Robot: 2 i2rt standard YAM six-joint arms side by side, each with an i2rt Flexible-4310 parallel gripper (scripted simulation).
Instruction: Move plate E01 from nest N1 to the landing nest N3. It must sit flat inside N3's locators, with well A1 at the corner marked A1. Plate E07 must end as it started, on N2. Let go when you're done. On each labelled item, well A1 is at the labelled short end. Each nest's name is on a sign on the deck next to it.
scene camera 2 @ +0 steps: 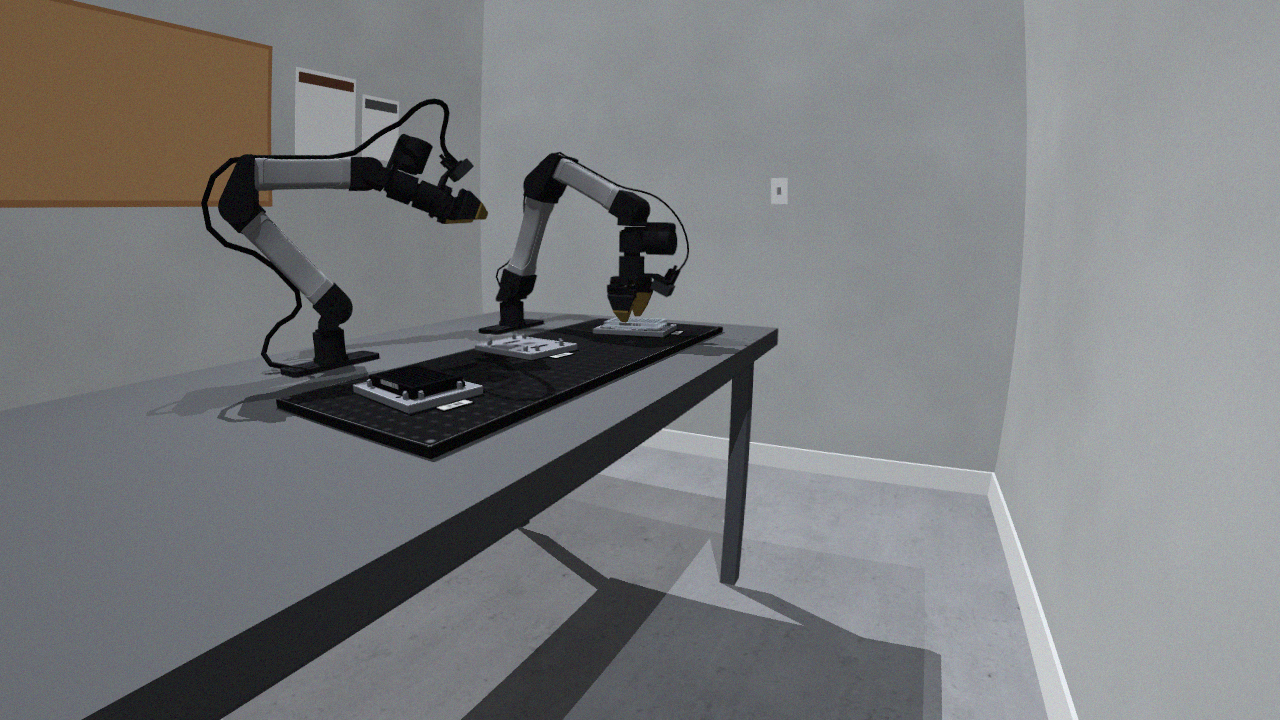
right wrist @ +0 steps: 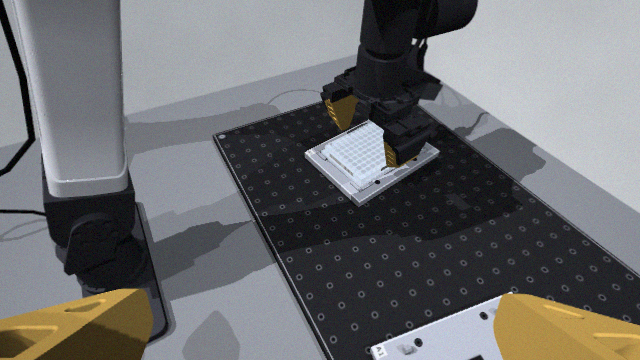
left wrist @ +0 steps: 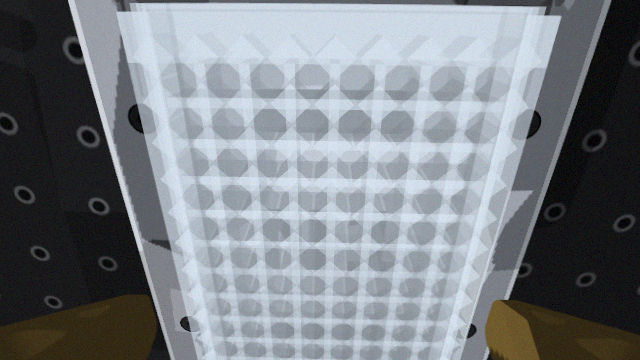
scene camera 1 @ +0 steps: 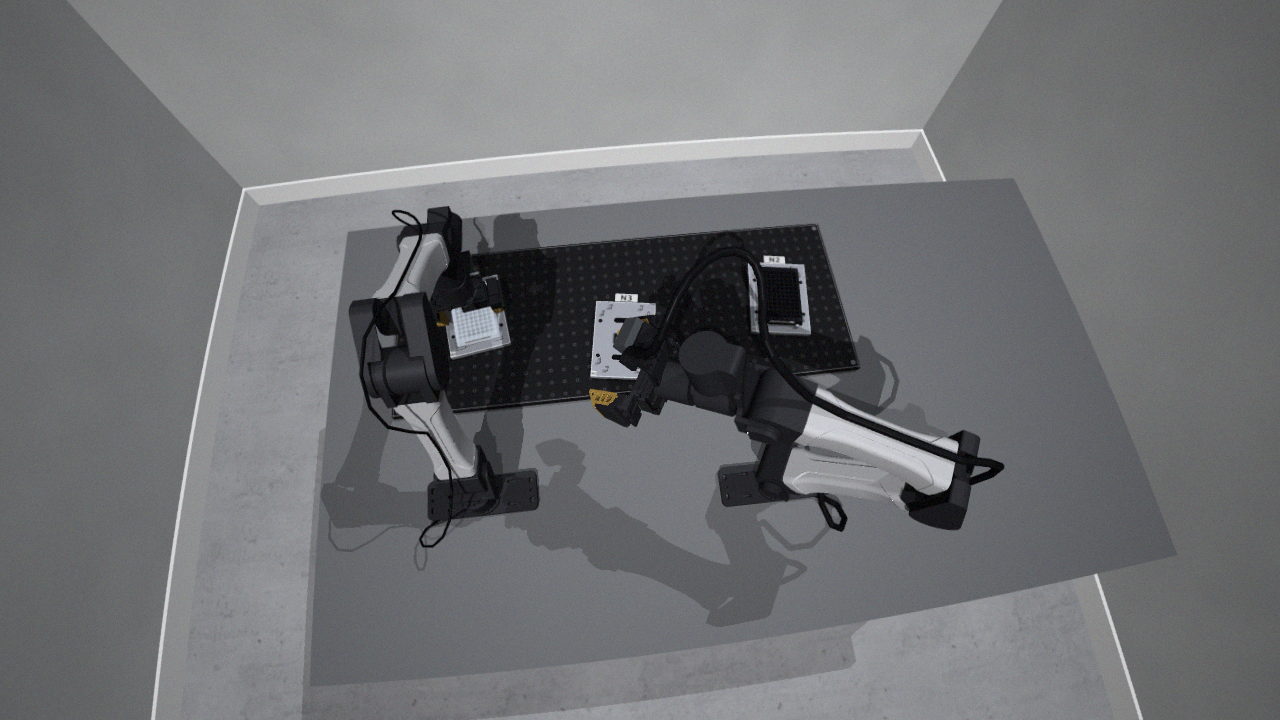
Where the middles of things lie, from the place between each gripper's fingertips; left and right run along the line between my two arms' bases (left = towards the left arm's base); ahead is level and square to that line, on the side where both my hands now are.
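The landing nest N3 [scene camera 1: 602, 339] is 300 mm to the right of my left hand [scene camera 1: 472, 316], 60 mm behind it and 30 mm below it. Nest N1 [scene camera 1: 500, 316] is 10 mm ahead of that same left hand and 30 mm below it, while the black plate E07 [scene camera 2: 412, 379] is 620 mm to the right of the hand, 30 mm ahead of it and 20 mm below it. As for the clear-white plate E01 [scene camera 1: 483, 317], my left hand is 10 mm short of it and 20 mm above it.
From my right hand [scene camera 1: 604, 362], I find the clear-white plate E01 220 mm ahead, 280 mm to the left and 250 mm below. Nest N1 is 220 mm ahead of my right hand and 280 mm to the left of it too, but 260 mm below it. The black plate E07 is 350 mm to the right of my right hand, 230 mm ahead of it and 250 mm below it. And the landing nest N3: my right hand is 260 mm above it, 150 mm short of it and 20 mm to the left of it.
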